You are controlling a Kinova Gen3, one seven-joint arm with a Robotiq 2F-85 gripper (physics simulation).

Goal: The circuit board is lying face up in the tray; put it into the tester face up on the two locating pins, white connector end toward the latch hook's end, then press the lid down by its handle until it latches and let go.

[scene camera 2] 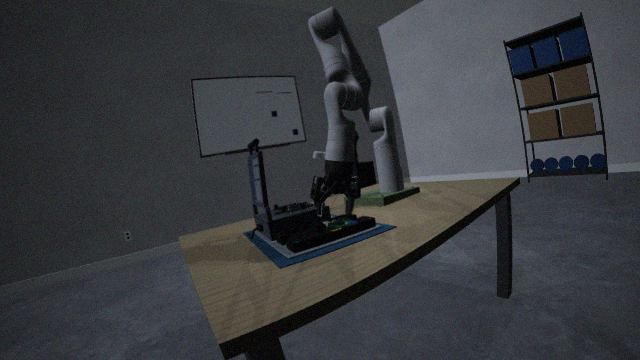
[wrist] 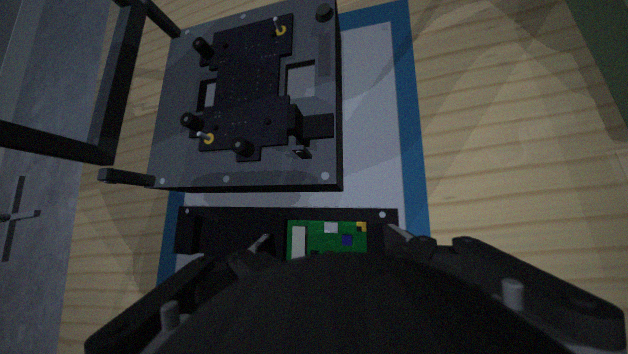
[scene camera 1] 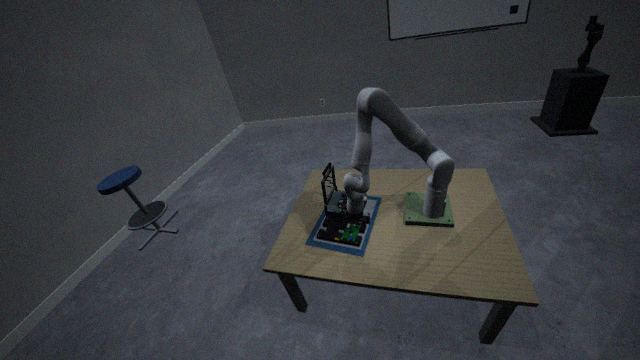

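Pixels of known places: gripper, fingertip midpoint: (scene camera 2: 334,214) (wrist: 328,241) (scene camera 1: 354,224); arm's base at its link origin: (scene camera 2: 391,190) (scene camera 1: 432,212).
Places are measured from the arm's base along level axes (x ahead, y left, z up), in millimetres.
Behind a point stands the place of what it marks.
The green circuit board (scene camera 1: 351,232) @(x 392, y 135, z -4 mm) (scene camera 2: 342,223) @(x 395, y 137, z -3 mm) (wrist: 327,240) @(x 386, y 97, z -6 mm) lies face up in the black tray (scene camera 1: 327,235) @(x 511, y 154, z -8 mm) (wrist: 235,225) @(x 479, y 69, z -8 mm), white connector (wrist: 298,242) @(x 411, y 94, z 2 mm) at its left end in the wrist view. My gripper (scene camera 2: 335,212) @(x 382, y 96, z 14 mm) (wrist: 328,241) @(x 382, y 96, z 14 mm) is open and empty above the board, its fingertips beyond the board's two ends in the wrist view; its body hides the board's near edge. The grey tester (scene camera 2: 282,222) @(x 506, y 28, z 22 mm) (wrist: 260,175) @(x 422, y 36, z 34 mm) has two thin pins (wrist: 276,22) @(x 384, y -80, z 52 mm) (wrist: 202,136) @(x 459, y -1, z 51 mm) standing in yellow rings and a dark latch part (wrist: 300,151) @(x 382, y 33, z 53 mm) at its right. Its lid (scene camera 1: 324,186) @(x 517, y 7, z 188 mm) (scene camera 2: 257,182) @(x 526, y -34, z 137 mm) (wrist: 120,75) @(x 513, y -61, z 76 mm) stands upright, open.
Tester and tray share a blue-bordered mat (scene camera 1: 367,240) @(x 314, y 165, z -25 mm) (scene camera 2: 295,260) @(x 583, y 196, z -24 mm) (wrist: 417,150) @(x 289, y 31, z -24 mm) on the wooden table (scene camera 1: 430,265) @(x 46, y 290, z -26 mm) (scene camera 2: 240,300) @(x 733, y 266, z -26 mm). Several black posts (wrist: 243,146) @(x 421, y 19, z 56 mm) rise from the tester. The robot's green base plate (scene camera 1: 415,217) @(x 86, y 40, z 4 mm) (scene camera 2: 400,196) @(x 42, y 70, z -13 mm) (wrist: 607,45) @(x 129, y -17, z -14 mm) is to the right.
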